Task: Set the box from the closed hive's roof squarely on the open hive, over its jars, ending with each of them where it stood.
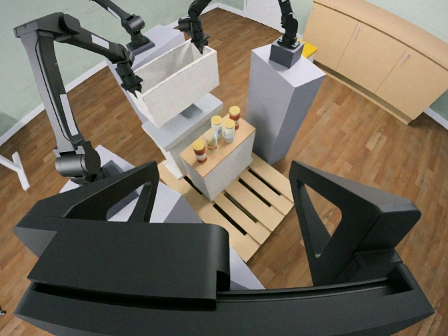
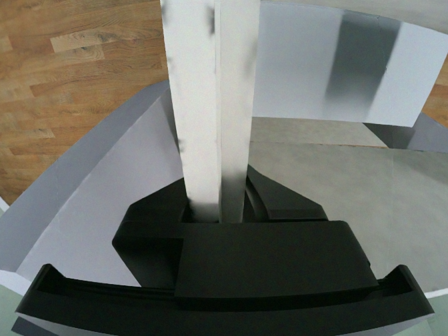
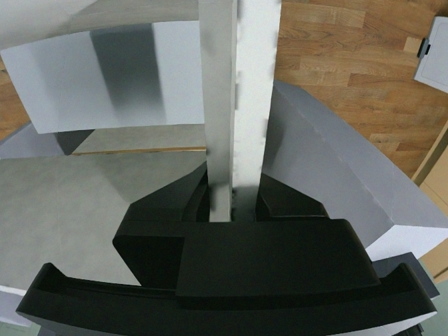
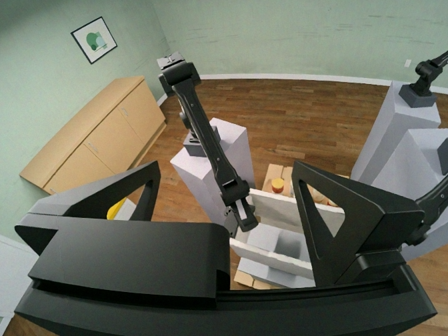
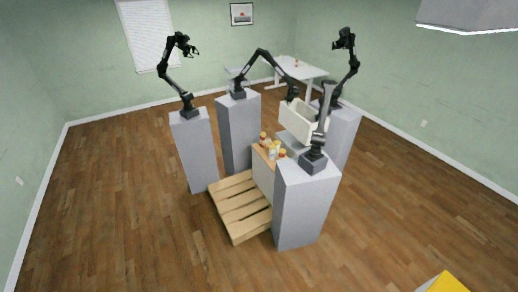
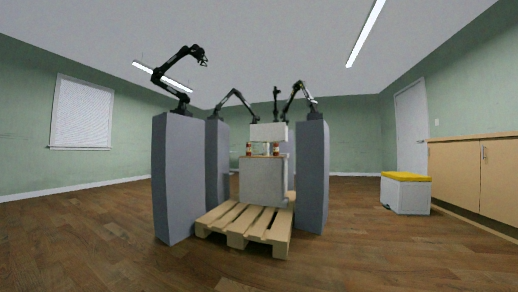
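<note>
The white box (image 1: 182,92) (image 2: 192,100) (image 3: 255,100) (image 5: 296,122) (image 6: 267,132) hangs level above the closed hive's pale roof (image 1: 212,106) (image 2: 300,65) (image 3: 60,85), with a gap below. My arm2 gripper (image 2: 217,197) and arm3 gripper (image 3: 233,197) are each shut on one end wall. The open hive (image 1: 227,175) (image 6: 262,180) stands beside the closed one. On its wooden top stand several yellow-lidded jars, including a red one (image 1: 200,151) and a white one (image 1: 228,131), all upright. My arm1 gripper (image 1: 225,164) and arm4 gripper (image 4: 227,164) are open and empty, away from the box.
Both hives stand on a slatted wooden pallet (image 1: 242,220) (image 5: 240,200), with tall grey pedestals (image 5: 192,155) (image 6: 177,175) around them. A cooler with a yellow lid (image 6: 405,176) stands near the wooden cabinets (image 6: 455,170). A white table (image 5: 300,69) stands at the back.
</note>
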